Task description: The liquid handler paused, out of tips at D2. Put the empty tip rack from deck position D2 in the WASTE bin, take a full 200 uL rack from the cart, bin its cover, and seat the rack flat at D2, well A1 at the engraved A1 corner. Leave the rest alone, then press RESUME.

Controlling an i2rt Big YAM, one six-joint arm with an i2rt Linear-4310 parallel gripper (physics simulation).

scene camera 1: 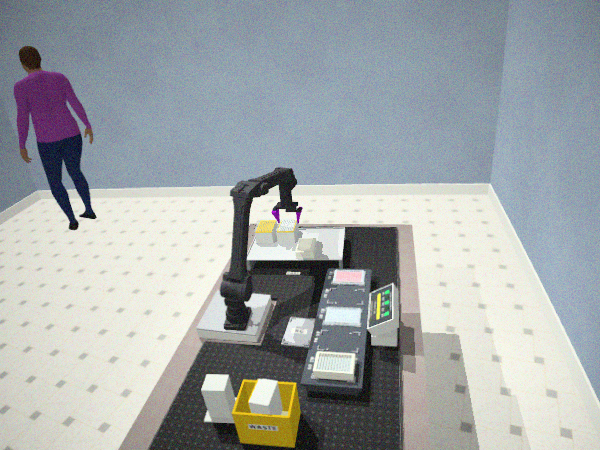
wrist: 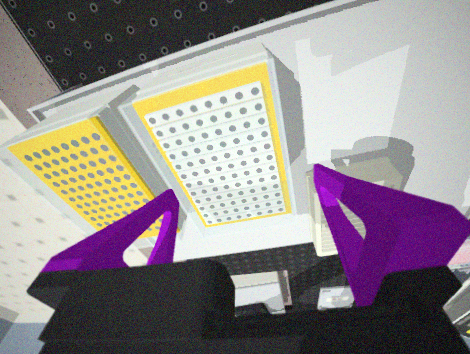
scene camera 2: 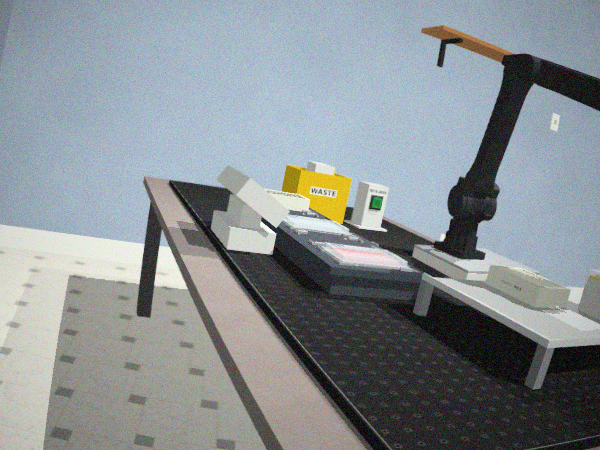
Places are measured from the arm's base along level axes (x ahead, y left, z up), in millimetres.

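Pixels of known places: gripper, fingertip midpoint: (scene camera 1: 288, 223) (wrist: 241, 184); arm's base, link origin: (scene camera 1: 238, 319) (wrist: 253, 311) (scene camera 2: 458, 253).
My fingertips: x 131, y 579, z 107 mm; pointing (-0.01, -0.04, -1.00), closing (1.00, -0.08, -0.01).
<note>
For each thing: its top centre in the pictures, then the offset to it from my fingertips. "spot": a spot on its surface instead.
- white-topped tip rack, top centre: (wrist: 226, 177) (scene camera 1: 286, 224) dx -10, dy +3, dz -6 mm
- yellow-topped rack, top centre: (wrist: 98, 205) (scene camera 1: 265, 224) dx -118, dy +6, dz -6 mm
- cart, top centre: (wrist: 295, 176) (scene camera 2: 573, 305) (scene camera 1: 297, 242) dx +43, dy -66, dz -71 mm
- tilted white block, top centre: (scene camera 2: 321, 163) (scene camera 1: 262, 391) dx +72, dy -1020, dz +22 mm
- yellow WASTE bin, top centre: (scene camera 2: 318, 171) (scene camera 1: 264, 397) dx +75, dy -1023, dz -2 mm
- green RESUME button, surface spot: (scene camera 2: 376, 202) spot: dx -84, dy -934, dz -55 mm
- cream box, top centre: (wrist: 352, 224) (scene camera 2: 530, 277) (scene camera 1: 305, 245) dx +95, dy -134, dz -46 mm
- pink plate, top centre: (scene camera 2: 366, 252) (wrist: 457, 258) (scene camera 1: 348, 275) dx +295, dy -338, dz -75 mm
- pale blue plate, top centre: (scene camera 2: 315, 221) (scene camera 1: 342, 314) dx +276, dy -586, dz -75 mm
- cream rack, top centre: (scene camera 2: 281, 193) (scene camera 1: 334, 362) dx +258, dy -833, dz -58 mm
- screen unit, surface spot: (scene camera 1: 382, 307) spot: dx +420, dy -613, dz -19 mm
My gripper (scene camera 1: 287, 221) (wrist: 241, 184) is open and empty, with its purple fingertips close to the top of the white-topped tip rack (scene camera 1: 287, 226) (wrist: 220, 155), one toward each side. Contact cannot be told. This rack and a yellow-topped rack (scene camera 1: 266, 226) (wrist: 75, 170), both in clear covers, stand side by side on the cart (scene camera 1: 327, 235) (scene camera 2: 520, 317) (wrist: 440, 75). A tilted white block (scene camera 1: 265, 395) (scene camera 2: 321, 167) sticks out of the yellow WASTE bin (scene camera 1: 267, 436) (scene camera 2: 305, 187). The deck (scene camera 1: 337, 340) (scene camera 2: 350, 287) has two bare positions; its D2 label is unreadable. The green RESUME button (scene camera 2: 376, 202) faces scene camera 2.
A cream box (scene camera 1: 307, 248) (scene camera 2: 527, 287) (wrist: 320, 230) stands on the cart near the racks. The deck holds a pink plate (scene camera 1: 349, 276), a pale blue plate (scene camera 1: 343, 316) and a cream rack (scene camera 1: 334, 365). A screen unit (scene camera 1: 382, 307) stands beside the deck. A person (scene camera 1: 50, 110) stands behind the table, left.
</note>
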